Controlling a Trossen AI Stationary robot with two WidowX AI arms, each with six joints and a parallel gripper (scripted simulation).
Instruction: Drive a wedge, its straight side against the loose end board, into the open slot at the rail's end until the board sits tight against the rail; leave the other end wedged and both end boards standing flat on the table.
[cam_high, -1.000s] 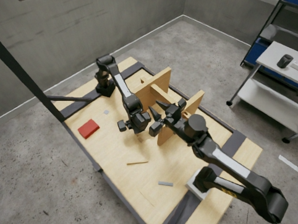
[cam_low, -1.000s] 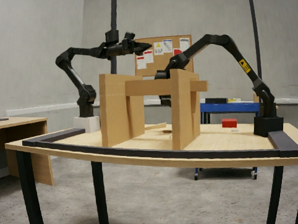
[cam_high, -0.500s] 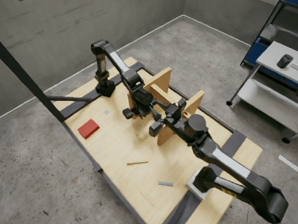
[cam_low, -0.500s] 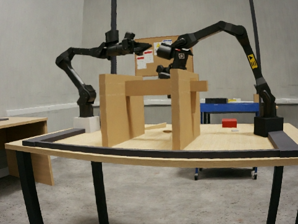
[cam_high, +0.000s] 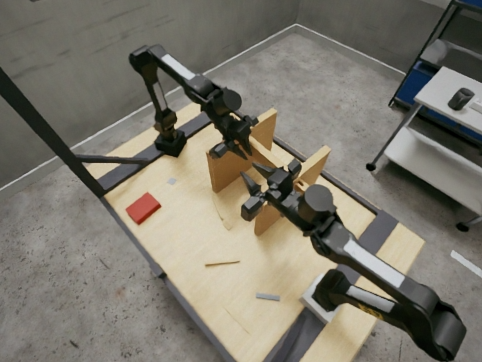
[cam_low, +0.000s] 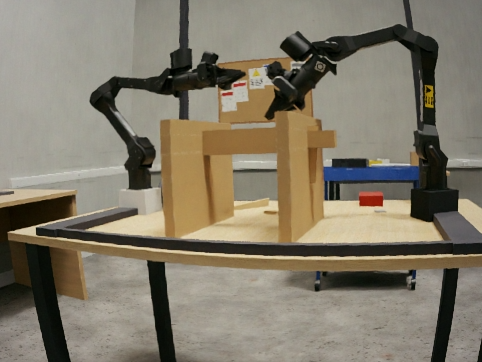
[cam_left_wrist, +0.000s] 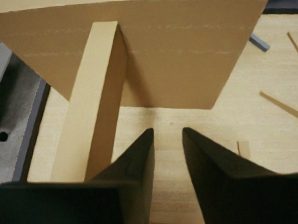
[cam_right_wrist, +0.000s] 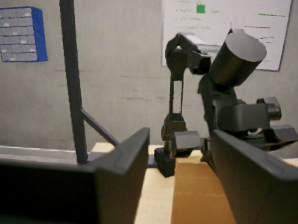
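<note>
My right hand is 39 cm above the small wooden piece, 8 cm to the right of it and 4 cm past it. Also, from my right hand: grey piece 39 cm below, 20 cm to the right, 10 cm behind; wooden rail 19 cm below, 18 cm ahead, 11 cm to the left; red block 38 cm below, 35 cm to the left, 25 cm behind.
</note>
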